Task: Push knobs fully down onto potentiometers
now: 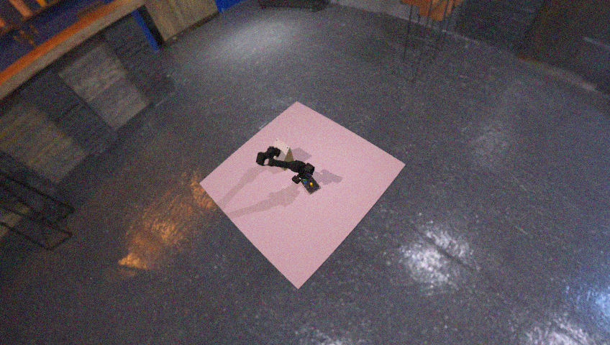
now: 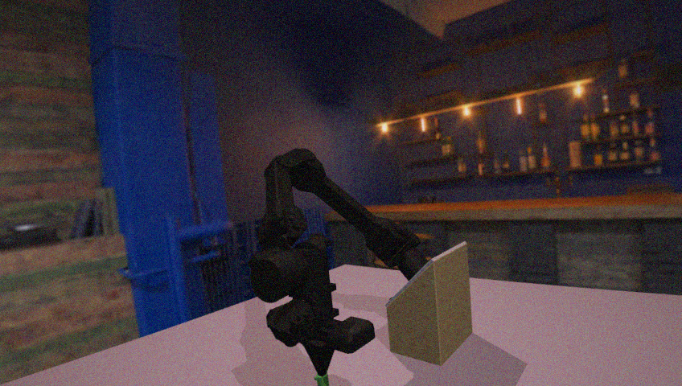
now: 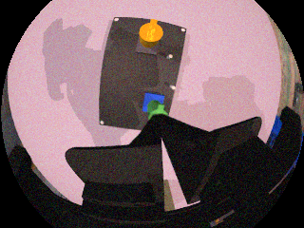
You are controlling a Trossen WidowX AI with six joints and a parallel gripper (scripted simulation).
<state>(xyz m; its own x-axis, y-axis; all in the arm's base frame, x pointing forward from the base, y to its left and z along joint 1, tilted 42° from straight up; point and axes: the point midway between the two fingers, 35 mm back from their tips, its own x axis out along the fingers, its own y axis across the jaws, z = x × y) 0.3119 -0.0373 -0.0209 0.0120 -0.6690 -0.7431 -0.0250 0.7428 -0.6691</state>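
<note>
Now: the orange knob 8 cm ahead of my gripper tip and 1 cm below it.
</note>
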